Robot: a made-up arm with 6 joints. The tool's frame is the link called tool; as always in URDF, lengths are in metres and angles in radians. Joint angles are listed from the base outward.
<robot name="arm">
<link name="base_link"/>
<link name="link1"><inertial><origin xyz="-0.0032 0.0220 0.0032"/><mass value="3.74"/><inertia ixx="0.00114" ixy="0" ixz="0" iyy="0.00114" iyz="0" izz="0.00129"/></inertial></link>
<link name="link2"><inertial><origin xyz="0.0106 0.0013 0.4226"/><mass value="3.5"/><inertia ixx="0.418" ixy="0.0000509" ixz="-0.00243" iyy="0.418" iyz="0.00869" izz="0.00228"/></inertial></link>
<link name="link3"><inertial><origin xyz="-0.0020 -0.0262 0.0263"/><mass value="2.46"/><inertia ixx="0.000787" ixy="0" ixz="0" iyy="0.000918" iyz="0" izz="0.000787"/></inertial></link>
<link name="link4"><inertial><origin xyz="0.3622 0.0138 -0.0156"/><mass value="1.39"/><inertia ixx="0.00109" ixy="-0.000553" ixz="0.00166" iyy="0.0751" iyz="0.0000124" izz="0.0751"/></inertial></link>
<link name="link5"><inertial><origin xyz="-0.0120 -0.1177 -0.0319"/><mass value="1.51"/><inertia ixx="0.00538" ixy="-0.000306" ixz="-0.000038" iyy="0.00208" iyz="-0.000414" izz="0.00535"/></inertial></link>
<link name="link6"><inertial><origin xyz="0.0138 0.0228 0.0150"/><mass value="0.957"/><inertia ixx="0.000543" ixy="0" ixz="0" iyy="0.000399" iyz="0" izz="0.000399"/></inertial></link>
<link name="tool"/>
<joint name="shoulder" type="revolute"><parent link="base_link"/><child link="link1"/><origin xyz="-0.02 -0.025 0.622" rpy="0 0 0"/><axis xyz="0 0 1"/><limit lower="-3.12" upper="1.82"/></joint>
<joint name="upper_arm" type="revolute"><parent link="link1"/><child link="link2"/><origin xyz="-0.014 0.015 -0.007" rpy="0 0 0"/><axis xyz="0 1 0"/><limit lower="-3.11" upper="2.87"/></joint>
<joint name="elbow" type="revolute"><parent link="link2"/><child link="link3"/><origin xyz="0.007 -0.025 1.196" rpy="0 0 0"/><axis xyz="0 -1 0"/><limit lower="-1.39" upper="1.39"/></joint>
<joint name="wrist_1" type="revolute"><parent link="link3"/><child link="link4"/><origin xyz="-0.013 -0.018 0.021" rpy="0 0 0"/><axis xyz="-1 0 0"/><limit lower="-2.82" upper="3"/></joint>
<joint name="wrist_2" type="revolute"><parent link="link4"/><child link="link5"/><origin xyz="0.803 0.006 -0.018" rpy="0 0 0"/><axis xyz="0 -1 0"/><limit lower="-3.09" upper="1.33"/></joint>
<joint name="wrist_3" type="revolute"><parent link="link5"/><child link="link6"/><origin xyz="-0.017 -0.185 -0.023" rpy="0 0 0"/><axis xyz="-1 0 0"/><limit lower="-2.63" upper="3.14"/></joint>
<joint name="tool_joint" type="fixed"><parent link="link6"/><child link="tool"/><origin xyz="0.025 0.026 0.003" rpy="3.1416 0 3.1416"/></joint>
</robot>
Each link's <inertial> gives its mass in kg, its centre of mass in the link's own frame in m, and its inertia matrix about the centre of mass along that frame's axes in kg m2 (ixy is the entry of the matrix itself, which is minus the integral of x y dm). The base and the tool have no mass. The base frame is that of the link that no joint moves.
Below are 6 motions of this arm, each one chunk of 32 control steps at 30 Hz.
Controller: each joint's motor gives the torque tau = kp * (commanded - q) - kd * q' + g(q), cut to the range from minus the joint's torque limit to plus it. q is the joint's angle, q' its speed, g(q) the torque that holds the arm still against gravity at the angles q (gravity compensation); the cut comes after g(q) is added. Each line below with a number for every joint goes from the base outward.
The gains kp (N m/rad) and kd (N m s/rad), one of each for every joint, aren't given. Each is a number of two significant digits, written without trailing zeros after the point. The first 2 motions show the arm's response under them.
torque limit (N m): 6 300 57 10 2.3 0.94
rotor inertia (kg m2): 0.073 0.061 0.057 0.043 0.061 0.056
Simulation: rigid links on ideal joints. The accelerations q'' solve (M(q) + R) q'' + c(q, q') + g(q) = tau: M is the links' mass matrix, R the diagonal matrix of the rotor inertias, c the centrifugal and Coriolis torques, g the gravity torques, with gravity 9.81 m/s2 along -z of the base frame. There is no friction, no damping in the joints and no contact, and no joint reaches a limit. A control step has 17 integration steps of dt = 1/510 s. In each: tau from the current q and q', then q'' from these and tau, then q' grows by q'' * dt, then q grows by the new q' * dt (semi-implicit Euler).
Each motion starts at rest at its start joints. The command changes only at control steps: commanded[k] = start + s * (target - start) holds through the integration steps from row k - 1 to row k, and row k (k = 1, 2, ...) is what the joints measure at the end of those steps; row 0 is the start. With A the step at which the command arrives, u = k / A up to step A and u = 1 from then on. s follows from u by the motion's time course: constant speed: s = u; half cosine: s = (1 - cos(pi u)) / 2; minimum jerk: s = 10 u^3 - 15 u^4 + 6 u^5; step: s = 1 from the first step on.
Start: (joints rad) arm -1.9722 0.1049 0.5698 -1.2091 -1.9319 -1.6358
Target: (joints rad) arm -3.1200 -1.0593 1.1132 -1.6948 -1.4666 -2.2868
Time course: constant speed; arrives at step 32
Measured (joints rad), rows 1 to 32:
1: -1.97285 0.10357 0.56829 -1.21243 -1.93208 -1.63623
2: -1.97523 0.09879 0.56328 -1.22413 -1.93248 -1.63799
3: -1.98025 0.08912 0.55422 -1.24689 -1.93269 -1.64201
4: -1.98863 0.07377 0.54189 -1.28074 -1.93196 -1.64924
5: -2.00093 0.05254 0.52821 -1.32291 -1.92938 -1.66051
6: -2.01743 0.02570 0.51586 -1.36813 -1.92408 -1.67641
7: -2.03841 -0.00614 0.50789 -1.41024 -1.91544 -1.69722
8: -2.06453 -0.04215 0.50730 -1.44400 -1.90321 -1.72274
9: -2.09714 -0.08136 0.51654 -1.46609 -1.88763 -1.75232
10: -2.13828 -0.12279 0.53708 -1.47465 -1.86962 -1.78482
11: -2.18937 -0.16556 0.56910 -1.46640 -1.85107 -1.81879
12: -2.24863 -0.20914 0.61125 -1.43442 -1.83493 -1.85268
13: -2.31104 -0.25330 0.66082 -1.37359 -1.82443 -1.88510
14: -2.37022 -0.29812 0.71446 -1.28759 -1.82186 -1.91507
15: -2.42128 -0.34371 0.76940 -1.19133 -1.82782 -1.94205
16: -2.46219 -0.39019 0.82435 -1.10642 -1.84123 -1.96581
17: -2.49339 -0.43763 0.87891 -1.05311 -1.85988 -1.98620
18: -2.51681 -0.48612 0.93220 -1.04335 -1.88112 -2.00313
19: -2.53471 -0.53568 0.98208 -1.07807 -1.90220 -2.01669
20: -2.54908 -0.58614 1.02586 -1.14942 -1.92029 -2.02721
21: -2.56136 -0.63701 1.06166 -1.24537 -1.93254 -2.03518
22: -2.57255 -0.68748 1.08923 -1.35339 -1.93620 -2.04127
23: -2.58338 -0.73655 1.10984 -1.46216 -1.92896 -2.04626
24: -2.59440 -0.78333 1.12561 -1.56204 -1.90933 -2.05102
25: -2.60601 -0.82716 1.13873 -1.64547 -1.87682 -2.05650
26: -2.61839 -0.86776 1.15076 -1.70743 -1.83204 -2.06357
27: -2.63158 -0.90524 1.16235 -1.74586 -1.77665 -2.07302
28: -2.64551 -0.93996 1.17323 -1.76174 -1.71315 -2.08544
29: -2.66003 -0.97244 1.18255 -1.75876 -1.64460 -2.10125
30: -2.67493 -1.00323 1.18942 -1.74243 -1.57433 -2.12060
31: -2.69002 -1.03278 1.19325 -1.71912 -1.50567 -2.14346
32: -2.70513 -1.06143 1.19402 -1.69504 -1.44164 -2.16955
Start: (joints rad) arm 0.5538 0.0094 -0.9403 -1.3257 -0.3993 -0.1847
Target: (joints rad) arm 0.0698 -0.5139 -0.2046 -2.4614 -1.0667 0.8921
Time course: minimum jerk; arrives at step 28
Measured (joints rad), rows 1 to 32:
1: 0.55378 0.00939 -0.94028 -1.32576 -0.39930 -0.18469
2: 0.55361 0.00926 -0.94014 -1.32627 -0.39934 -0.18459
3: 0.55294 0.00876 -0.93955 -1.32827 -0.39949 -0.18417
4: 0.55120 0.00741 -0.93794 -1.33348 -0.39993 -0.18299
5: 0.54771 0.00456 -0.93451 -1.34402 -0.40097 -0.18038
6: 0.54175 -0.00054 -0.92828 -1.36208 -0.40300 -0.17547
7: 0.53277 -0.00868 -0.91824 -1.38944 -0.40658 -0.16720
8: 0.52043 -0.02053 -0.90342 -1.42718 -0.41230 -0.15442
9: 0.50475 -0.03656 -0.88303 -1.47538 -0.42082 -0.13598
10: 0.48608 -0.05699 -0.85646 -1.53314 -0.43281 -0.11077
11: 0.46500 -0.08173 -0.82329 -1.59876 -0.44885 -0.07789
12: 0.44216 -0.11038 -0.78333 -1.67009 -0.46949 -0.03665
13: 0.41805 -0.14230 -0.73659 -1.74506 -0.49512 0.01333
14: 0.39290 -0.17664 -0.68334 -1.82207 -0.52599 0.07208
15: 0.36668 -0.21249 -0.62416 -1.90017 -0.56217 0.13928
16: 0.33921 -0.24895 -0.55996 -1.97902 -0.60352 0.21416
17: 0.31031 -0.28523 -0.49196 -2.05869 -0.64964 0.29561
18: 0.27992 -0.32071 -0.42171 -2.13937 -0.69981 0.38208
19: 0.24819 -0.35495 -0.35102 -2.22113 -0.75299 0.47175
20: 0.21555 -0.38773 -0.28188 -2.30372 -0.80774 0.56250
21: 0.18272 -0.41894 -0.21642 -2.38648 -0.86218 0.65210
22: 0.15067 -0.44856 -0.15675 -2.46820 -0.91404 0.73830
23: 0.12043 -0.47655 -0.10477 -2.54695 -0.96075 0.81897
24: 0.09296 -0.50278 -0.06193 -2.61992 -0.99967 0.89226
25: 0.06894 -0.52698 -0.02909 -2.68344 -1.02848 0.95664
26: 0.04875 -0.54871 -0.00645 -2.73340 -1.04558 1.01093
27: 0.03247 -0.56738 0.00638 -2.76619 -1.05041 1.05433
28: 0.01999 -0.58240 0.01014 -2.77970 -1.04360 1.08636
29: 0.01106 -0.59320 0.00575 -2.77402 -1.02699 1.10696
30: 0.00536 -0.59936 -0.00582 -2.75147 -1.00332 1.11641
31: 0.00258 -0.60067 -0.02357 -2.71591 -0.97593 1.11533
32: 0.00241 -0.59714 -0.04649 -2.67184 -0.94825 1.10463
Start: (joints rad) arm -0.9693 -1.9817 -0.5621 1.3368 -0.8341 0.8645
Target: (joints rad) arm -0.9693 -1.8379 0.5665 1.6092 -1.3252 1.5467
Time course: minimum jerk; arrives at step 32
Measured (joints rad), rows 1 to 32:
1: -0.96930 -1.98170 -0.56209 1.33679 -0.83410 0.86451
2: -0.96930 -1.98167 -0.56197 1.33670 -0.83414 0.86456
3: -0.96930 -1.98158 -0.56146 1.33637 -0.83427 0.86477
4: -0.96930 -1.98131 -0.56007 1.33555 -0.83462 0.86536
5: -0.96929 -1.98075 -0.55703 1.33400 -0.83539 0.86666
6: -0.96925 -1.97972 -0.55138 1.33156 -0.83680 0.86911
7: -0.96916 -1.97804 -0.54197 1.32829 -0.83911 0.87323
8: -0.96899 -1.97550 -0.52762 1.32451 -0.84262 0.87960
9: -0.96868 -1.97194 -0.50710 1.32084 -0.84759 0.88882
10: -0.96820 -1.96716 -0.47935 1.31819 -0.85431 0.90142
11: -0.96749 -1.96103 -0.44343 1.31772 -0.86303 0.91787
12: -0.96652 -1.95344 -0.39872 1.32070 -0.87400 0.93851
13: -0.96526 -1.94432 -0.34491 1.32840 -0.88745 0.96351
14: -0.96371 -1.93368 -0.28206 1.34191 -0.90356 0.99285
15: -0.96189 -1.92162 -0.21068 1.36195 -0.92251 1.02636
16: -0.95983 -1.90837 -0.13177 1.38865 -0.94443 1.06368
17: -0.95762 -1.89431 -0.04684 1.42138 -0.96937 1.10438
18: -0.95534 -1.87999 0.04201 1.45868 -0.99730 1.14791
19: -0.95313 -1.86616 0.13209 1.49824 -1.02809 1.19372
20: -0.95110 -1.85369 0.22023 1.53711 -1.06150 1.24125
21: -0.94939 -1.84347 0.30305 1.57213 -1.09722 1.28993
22: -0.94809 -1.83630 0.37743 1.60047 -1.13483 1.33917
23: -0.94726 -1.83264 0.44108 1.62025 -1.17382 1.38829
24: -0.94690 -1.83251 0.49302 1.63098 -1.21350 1.43648
25: -0.94697 -1.83546 0.53370 1.63358 -1.25298 1.48282
26: -0.94738 -1.84069 0.56468 1.63011 -1.29116 1.52628
27: -0.94803 -1.84723 0.58808 1.62324 -1.32678 1.56581
28: -0.94883 -1.85414 0.60596 1.61562 -1.35855 1.60043
29: -0.94970 -1.86065 0.61988 1.60941 -1.38529 1.62935
30: -0.95059 -1.86628 0.63074 1.60595 -1.40608 1.65198
31: -0.95149 -1.87074 0.63886 1.60569 -1.42033 1.66802
32: -0.95242 -1.87394 0.64420 1.60823 -1.42786 1.67746

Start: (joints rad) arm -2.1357 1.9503 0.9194 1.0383 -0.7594 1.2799
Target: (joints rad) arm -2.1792 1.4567 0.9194 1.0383 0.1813 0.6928
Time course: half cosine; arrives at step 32
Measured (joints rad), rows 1 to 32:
1: -2.13570 1.95023 0.91925 1.03831 -0.75931 1.27985
2: -2.13570 1.94988 0.91848 1.03829 -0.75881 1.27957
3: -2.13568 1.94890 0.91642 1.03806 -0.75732 1.27872
4: -2.13564 1.94691 0.91251 1.03717 -0.75405 1.27686
5: -2.13557 1.94355 0.90644 1.03500 -0.74811 1.27349
6: -2.13545 1.93856 0.89824 1.03090 -0.73855 1.26810
7: -2.13528 1.93173 0.88828 1.02434 -0.72440 1.26020
8: -2.13507 1.92293 0.87715 1.01509 -0.70481 1.24940
9: -2.13484 1.91210 0.86558 1.00332 -0.67903 1.23541
10: -2.13465 1.89921 0.85432 0.98961 -0.64656 1.21810
11: -2.13452 1.88426 0.84406 0.97490 -0.60713 1.19747
12: -2.13453 1.86727 0.83538 0.96034 -0.56082 1.17370
13: -2.13470 1.84830 0.82875 0.94719 -0.50800 1.14705
14: -2.13508 1.82741 0.82452 0.93665 -0.44941 1.11794
15: -2.13568 1.80474 0.82293 0.92972 -0.38605 1.08682
16: -2.13653 1.78044 0.82411 0.92714 -0.31917 1.05419
17: -2.13761 1.75471 0.82814 0.92932 -0.25019 1.02056
18: -2.13891 1.72778 0.83501 0.93633 -0.18060 0.98643
19: -2.14040 1.69990 0.84460 0.94790 -0.11187 0.95226
20: -2.14206 1.67134 0.85675 0.96351 -0.04542 0.91845
21: -2.14384 1.64239 0.87117 0.98241 0.01750 0.88537
22: -2.14571 1.61334 0.88753 1.00370 0.07577 0.85336
23: -2.14764 1.58449 0.90542 1.02639 0.12844 0.82266
24: -2.14958 1.55614 0.92440 1.04947 0.17475 0.79353
25: -2.15151 1.52863 0.94400 1.07200 0.21411 0.76616
26: -2.15339 1.50227 0.96378 1.09319 0.24608 0.74072
27: -2.15522 1.47741 0.98333 1.11243 0.27040 0.71735
28: -2.15698 1.45442 1.00227 1.12935 0.28693 0.69619
29: -2.15867 1.43364 1.02027 1.14383 0.29572 0.67738
30: -2.16030 1.41541 1.03704 1.15594 0.29697 0.66104
31: -2.16188 1.40007 1.05231 1.16591 0.29102 0.64733
32: -2.16343 1.38788 1.06586 1.17404 0.27836 0.63639

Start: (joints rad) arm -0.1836 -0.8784 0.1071 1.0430 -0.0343 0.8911
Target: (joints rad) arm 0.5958 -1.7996 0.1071 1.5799 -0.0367 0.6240
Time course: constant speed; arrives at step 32
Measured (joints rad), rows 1 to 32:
1: -0.18334 -0.87957 0.10535 1.04541 -0.03281 0.89085
2: -0.18239 -0.88375 0.09948 1.05287 -0.02766 0.88991
3: -0.18042 -0.89224 0.08866 1.06532 -0.01763 0.88788
4: -0.17721 -0.90575 0.07347 1.08065 -0.00252 0.88446
5: -0.17266 -0.92447 0.05557 1.09594 0.01707 0.87949
6: -0.16674 -0.94820 0.03723 1.10866 0.03982 0.87290
7: -0.15950 -0.97641 0.02084 1.11745 0.06400 0.86478
8: -0.15108 -1.00837 0.00853 1.12251 0.08768 0.85535
9: -0.14164 -1.04321 0.00197 1.12558 0.10896 0.84490
10: -0.13135 -1.08002 0.00216 1.12967 0.12620 0.83376
11: -0.12031 -1.11791 0.00942 1.13838 0.13816 0.82222
12: -0.10865 -1.15609 0.02344 1.15508 0.14412 0.81053
13: -0.09646 -1.19388 0.04341 1.18215 0.14392 0.79886
14: -0.08386 -1.23085 0.06814 1.22030 0.13787 0.78730
15: -0.07097 -1.26676 0.09616 1.26831 0.12667 0.77588
16: -0.05793 -1.30161 0.12578 1.32317 0.11125 0.76461
17: -0.04491 -1.33558 0.15519 1.38050 0.09260 0.75352
18: -0.03208 -1.36895 0.18250 1.43532 0.07166 0.74263
19: -0.01959 -1.40206 0.20594 1.48289 0.04925 0.73202
20: -0.00753 -1.43515 0.22405 1.51961 0.02603 0.72177
21: 0.00408 -1.46835 0.23590 1.54363 0.00256 0.71200
22: 0.01533 -1.50159 0.24118 1.55516 -0.02071 0.70281
23: 0.02634 -1.53464 0.24024 1.55629 -0.04331 0.69427
24: 0.03731 -1.56718 0.23390 1.55044 -0.06480 0.68642
25: 0.04844 -1.59883 0.22328 1.54154 -0.08469 0.67924
26: 0.05993 -1.62926 0.20957 1.53332 -0.10247 0.67269
27: 0.07191 -1.65822 0.19397 1.52864 -0.11760 0.66665
28: 0.08450 -1.68559 0.17754 1.52922 -0.12955 0.66096
29: 0.09775 -1.71139 0.16120 1.53558 -0.13784 0.65543
30: 0.11167 -1.73577 0.14565 1.54730 -0.14208 0.64984
31: 0.12625 -1.75899 0.13143 1.56325 -0.14199 0.64397
32: 0.14145 -1.78139 0.11887 1.58200 -0.13746 0.63762

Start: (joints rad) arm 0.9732 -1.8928 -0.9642 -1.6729 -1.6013 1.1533
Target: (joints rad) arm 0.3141 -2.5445 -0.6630 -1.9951 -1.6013 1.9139
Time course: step
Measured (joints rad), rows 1 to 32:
1: 0.97305 -1.92584 -0.94093 -1.69497 -1.61209 1.16161
2: 0.97234 -2.01528 -0.87776 -1.75125 -1.64201 1.18415
3: 0.97058 -2.13919 -0.78419 -1.82776 -1.68773 1.21977
4: 0.96735 -2.27404 -0.66985 -1.91122 -1.74465 1.26764
5: 0.96251 -2.40186 -0.54395 -1.99314 -1.80604 1.32712
6: 0.95634 -2.51187 -0.41593 -2.07169 -1.86244 1.39743
7: 0.94931 -2.59973 -0.29436 -2.14882 -1.90285 1.47756
8: 0.94130 -2.66480 -0.18024 -2.21793 -1.91833 1.56561
9: 0.93197 -2.70816 -0.07172 -2.27042 -1.90387 1.65752
10: 0.92117 -2.73195 0.03231 -2.30174 -1.85854 1.74862
11: 0.90898 -2.73898 0.13190 -2.31185 -1.78532 1.83419
12: 0.89569 -2.73250 0.22586 -2.30463 -1.69030 1.91001
13: 0.88168 -2.71595 0.31165 -2.28649 -1.58145 1.97268
14: 0.86732 -2.69282 0.38549 -2.26475 -1.46721 2.01986
15: 0.85289 -2.66647 0.44279 -2.24599 -1.35529 2.05046
16: 0.83850 -2.63986 0.47869 -2.23495 -1.25185 2.06452
17: 0.82416 -2.61538 0.48897 -2.23402 -1.16121 2.06306
18: 0.80976 -2.59458 0.47078 -2.24315 -1.08509 2.04794
19: 0.79514 -2.57808 0.42312 -2.26038 -1.02240 2.02156
20: 0.78010 -2.56559 0.34680 -2.28270 -0.97163 1.98671
21: 0.76441 -2.55607 0.24387 -2.30700 -0.93126 1.94631
22: 0.74784 -2.54798 0.11672 -2.33081 -0.89983 1.90326
23: 0.73013 -2.53952 -0.03282 -2.35305 -0.87587 1.86022
24: 0.71093 -2.52866 -0.20353 -2.37300 -0.85780 1.81955
25: 0.68902 -2.51289 -0.38437 -2.36775 -0.84809 1.78440
26: 0.66256 -2.49151 -0.55895 -2.30629 -0.85185 1.75817
27: 0.62959 -2.46718 -0.71710 -2.18229 -0.87089 1.74364
28: 0.58870 -2.44526 -0.85370 -2.01576 -0.90645 1.74332
29: 0.54000 -2.43182 -0.96540 -1.84223 -0.96117 1.75884
30: 0.48513 -2.43136 -1.04785 -1.69625 -1.03893 1.79010
31: 0.42646 -2.44494 -1.09649 -1.60115 -1.14194 1.83512
32: 0.36593 -2.46998 -1.10926 -1.56551 -1.26821 1.89016

